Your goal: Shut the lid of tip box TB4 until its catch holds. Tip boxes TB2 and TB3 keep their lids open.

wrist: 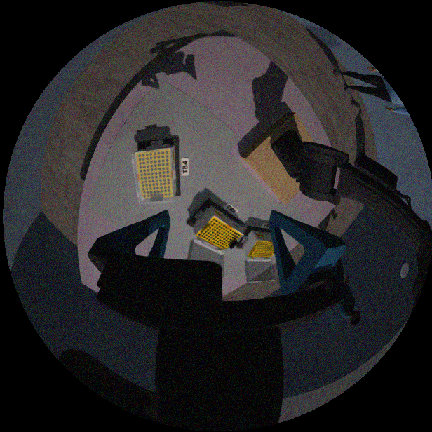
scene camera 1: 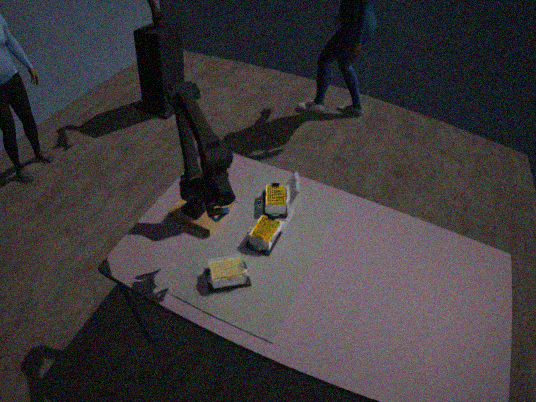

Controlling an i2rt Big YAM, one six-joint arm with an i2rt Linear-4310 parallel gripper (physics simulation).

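Places are measured from the arm's base along level axes (x ahead, y left, z up), in millimetres.
Where they show: gripper, fingertip midpoint: (scene camera 1: 213, 209); arm's base, link origin: (scene camera 1: 197, 207).
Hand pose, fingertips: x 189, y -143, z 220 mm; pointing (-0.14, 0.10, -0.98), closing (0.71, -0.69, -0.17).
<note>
Each offset is from my fingertips to the top centre of the thing. "spot": to the spot under its first point. Level surfaces: height alone.
Tip box TB4 @(81 mm ahead, 58 mm right, 182 mm down) (scene camera 1: 228, 272) (wrist: 155, 172) stands on the grey mat, its label beside it in the wrist view. Its clear lid lies down over the yellow rack; whether the catch is engaged cannot be told. The middle tip box @(117 mm ahead, 173 mm left, 184 mm down) (scene camera 1: 265, 232) (wrist: 220, 232) and the far tip box @(68 mm ahead, 358 mm left, 184 mm down) (scene camera 1: 275, 199) (wrist: 261, 248) have their lids open; their labels are too small to read surely. The middle box's raised lid (wrist: 206, 254) and the far box's raised lid @(spot: 143 mm ahead, 372 mm left, 114 mm down) (scene camera 1: 295, 184) (wrist: 260, 270) stand out from the racks. My gripper (scene camera 1: 218, 212) (wrist: 219, 215) is open and empty, above the table and away from TB4.
A wooden board (scene camera 1: 192, 221) (wrist: 272, 172) lies by the arm's side of the mat, partly hidden beneath the arm. The grey mat @(259 mm down) (scene camera 1: 305, 250) (wrist: 210, 155) lies on the pinkish table @(262 mm down) (scene camera 1: 410, 290). Two people (scene camera 1: 341, 55) (scene camera 1: 12, 95) stand on the floor beyond the table.
</note>
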